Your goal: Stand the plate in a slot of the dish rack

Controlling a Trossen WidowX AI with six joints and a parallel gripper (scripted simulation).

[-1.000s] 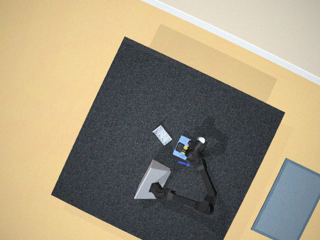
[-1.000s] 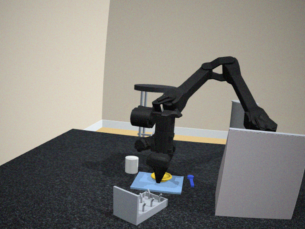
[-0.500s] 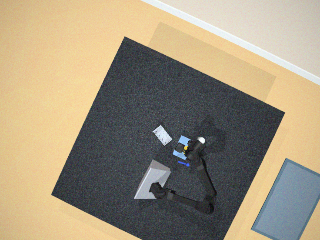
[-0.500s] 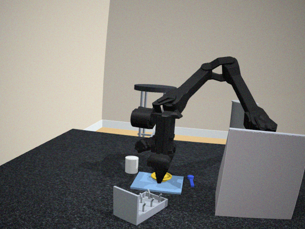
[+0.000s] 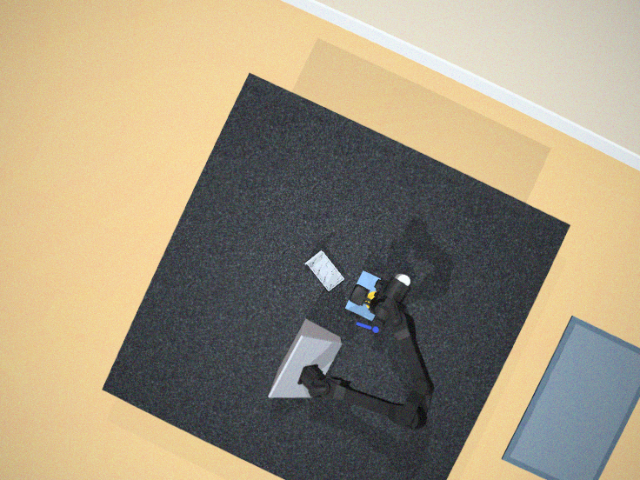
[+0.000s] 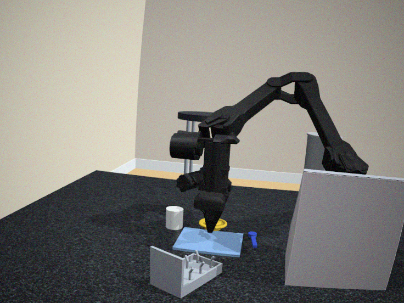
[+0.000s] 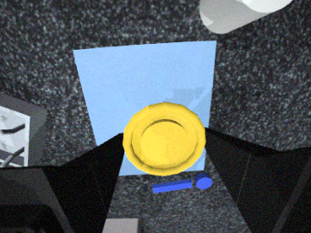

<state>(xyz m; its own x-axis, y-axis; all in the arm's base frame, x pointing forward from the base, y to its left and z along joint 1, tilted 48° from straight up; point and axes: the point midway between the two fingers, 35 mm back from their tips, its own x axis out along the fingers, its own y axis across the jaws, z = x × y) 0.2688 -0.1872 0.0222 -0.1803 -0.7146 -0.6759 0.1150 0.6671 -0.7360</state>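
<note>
Right now my gripper tip is 40 mm short of the grey dish rack, 200 mm to the right of it and 10 mm above it. Round my gripper tip: white cup (100 mm ahead, 70 mm to the right, 10 mm below); then yellow plate (10 mm above); then blue spoon (100 mm behind, 20 mm to the right, 30 mm below).
</note>
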